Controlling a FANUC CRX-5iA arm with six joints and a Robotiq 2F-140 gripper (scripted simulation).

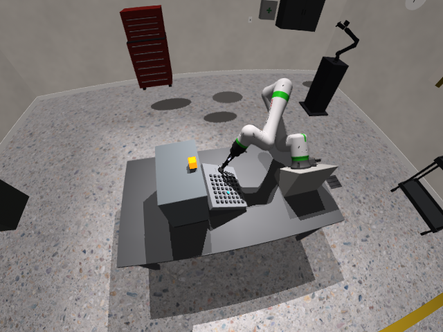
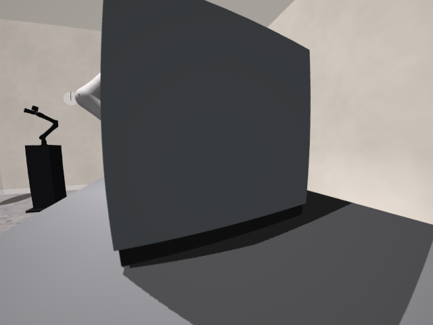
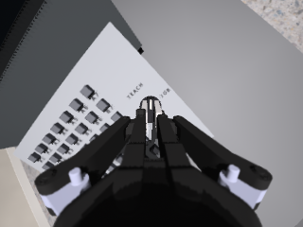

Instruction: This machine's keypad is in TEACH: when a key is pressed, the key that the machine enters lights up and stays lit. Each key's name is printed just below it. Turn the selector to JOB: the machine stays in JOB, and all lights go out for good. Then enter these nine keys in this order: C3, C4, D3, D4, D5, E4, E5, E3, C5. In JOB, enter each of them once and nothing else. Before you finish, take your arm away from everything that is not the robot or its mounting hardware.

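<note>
Now: the black selector knob 2 cm ahead of my hand and 2 cm below it. The rest, counted from my hand: key: 19 cm to the left, 3 cm below; white keypad panel: 3 cm ahead, 11 cm to the left, 7 cm below.
</note>
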